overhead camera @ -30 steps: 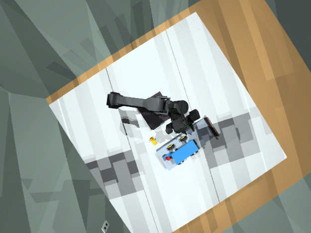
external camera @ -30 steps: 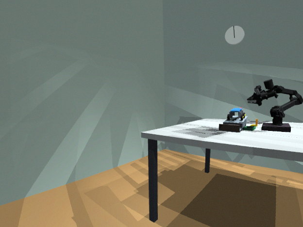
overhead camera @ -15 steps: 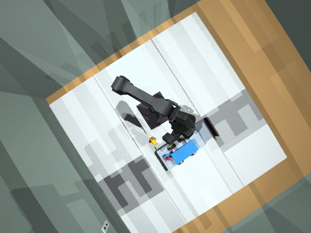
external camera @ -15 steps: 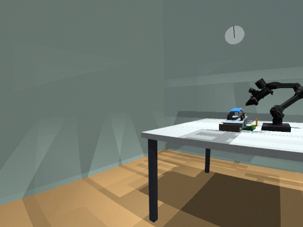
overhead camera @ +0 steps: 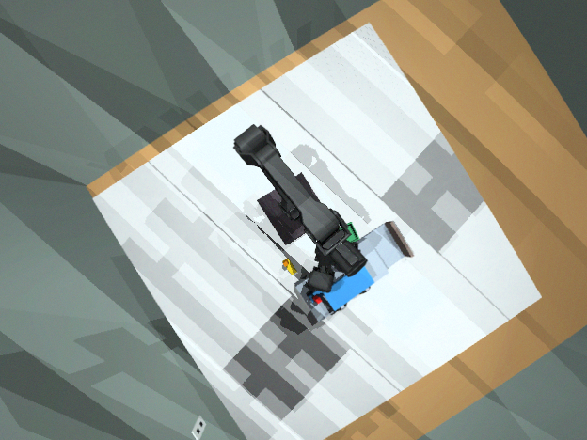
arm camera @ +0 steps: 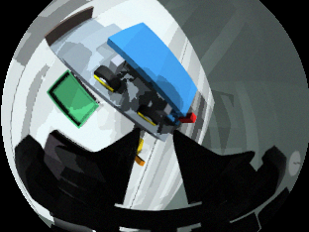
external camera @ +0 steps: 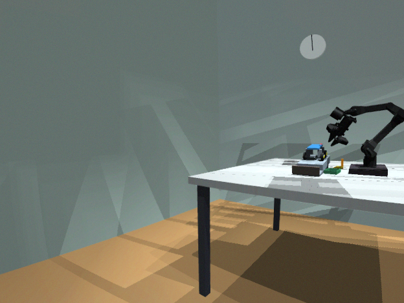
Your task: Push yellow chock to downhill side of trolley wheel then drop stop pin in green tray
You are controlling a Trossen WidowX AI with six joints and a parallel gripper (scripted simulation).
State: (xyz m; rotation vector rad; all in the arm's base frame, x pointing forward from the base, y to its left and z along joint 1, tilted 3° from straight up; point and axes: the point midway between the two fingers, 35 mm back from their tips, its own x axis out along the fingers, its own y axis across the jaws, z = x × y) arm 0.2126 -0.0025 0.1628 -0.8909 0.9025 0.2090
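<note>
The yellow chock is 15 cm below my gripper tip, 11 cm to the right of it and 4 cm behind it. The rest, counted from my gripper tip: ramp 12 cm below, 8 cm ahead, 4 cm to the left; then blue trolley 8 cm ahead, 6 cm below, 4 cm to the left; then red-headed stop pin 7 cm to the right, 7 cm ahead, 4 cm below.
</note>
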